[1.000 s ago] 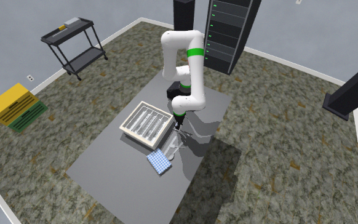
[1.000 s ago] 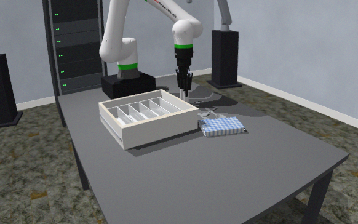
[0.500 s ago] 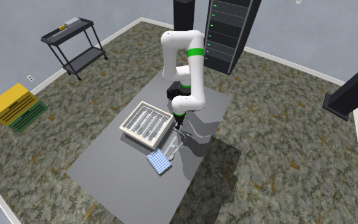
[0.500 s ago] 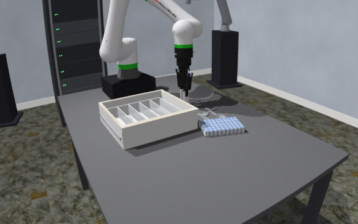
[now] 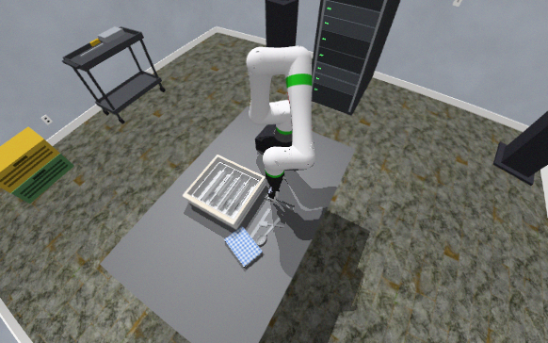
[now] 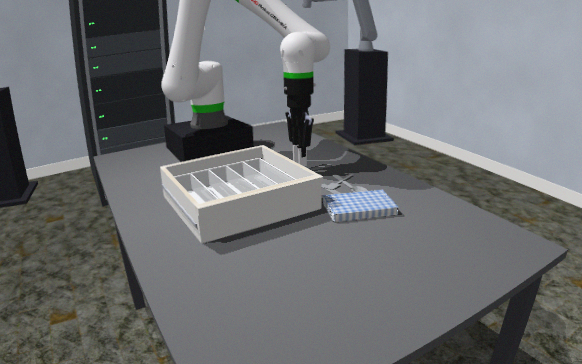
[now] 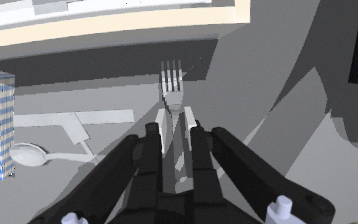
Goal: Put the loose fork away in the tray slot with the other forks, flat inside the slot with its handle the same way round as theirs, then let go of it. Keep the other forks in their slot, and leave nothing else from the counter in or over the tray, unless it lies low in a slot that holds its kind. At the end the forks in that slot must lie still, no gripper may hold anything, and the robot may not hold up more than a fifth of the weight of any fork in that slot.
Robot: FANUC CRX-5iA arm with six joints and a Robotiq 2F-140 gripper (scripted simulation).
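Right now my hand is 250 mm to the left of the cream cutlery tray, 150 mm short of it and 10 mm above it. From my hand the other things lie so: blue checked napkin 320 mm ahead, 60 mm to the left, 50 mm below.
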